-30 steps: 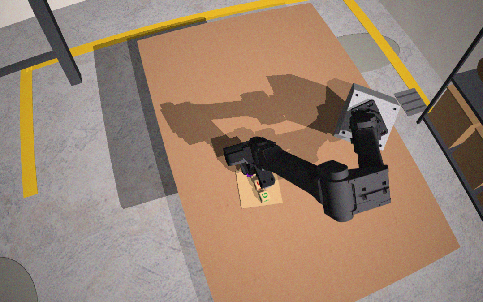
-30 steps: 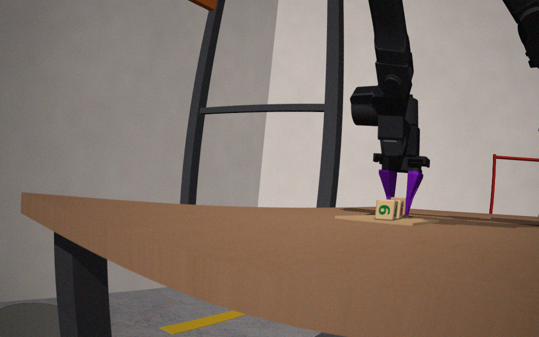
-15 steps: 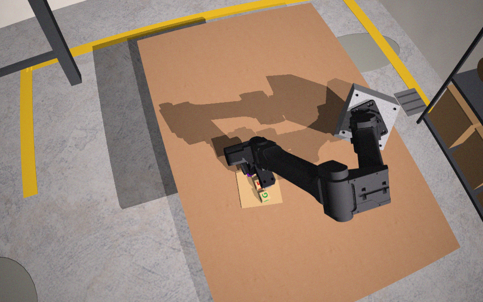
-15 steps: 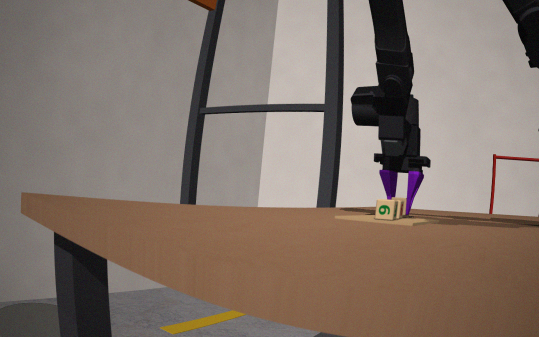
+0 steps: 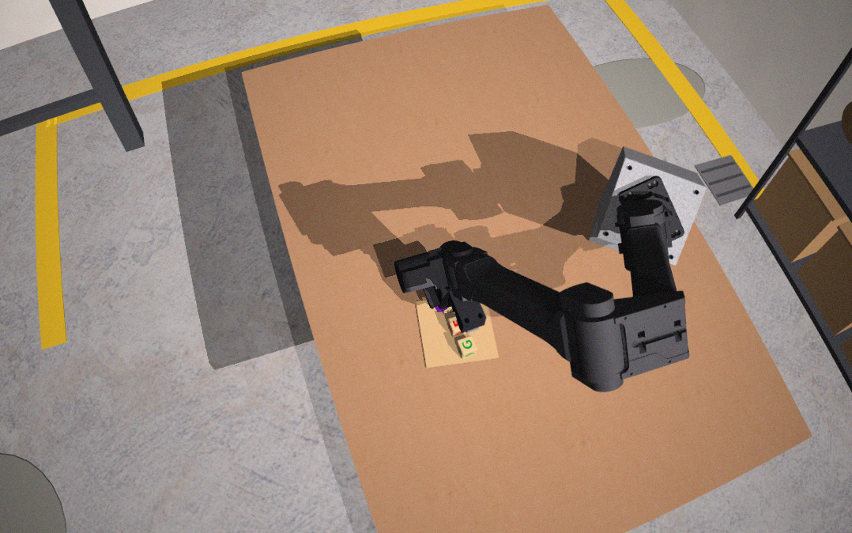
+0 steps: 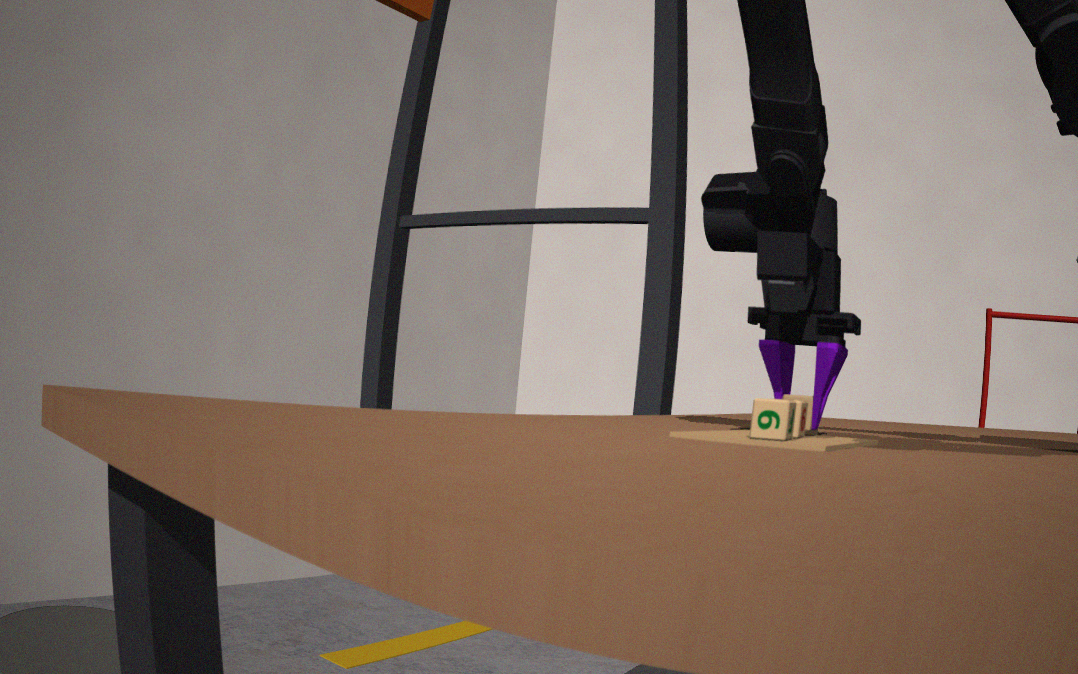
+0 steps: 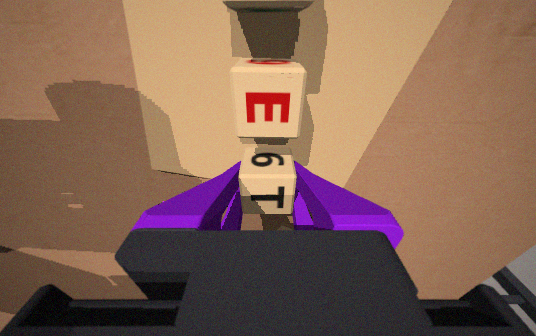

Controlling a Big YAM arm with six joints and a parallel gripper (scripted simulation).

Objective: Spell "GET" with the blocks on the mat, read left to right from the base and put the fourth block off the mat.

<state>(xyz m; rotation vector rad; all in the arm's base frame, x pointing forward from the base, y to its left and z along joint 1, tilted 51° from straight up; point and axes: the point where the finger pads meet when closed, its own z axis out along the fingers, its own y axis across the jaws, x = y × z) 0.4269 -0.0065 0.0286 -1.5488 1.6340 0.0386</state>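
Now: hand 50 mm to the right of the E block and 10 mm past it. From my hand the other things lie so: G block (100 mm to the left, 20 mm behind); then square mat (50 mm to the left, 20 mm below, 10 mm behind).
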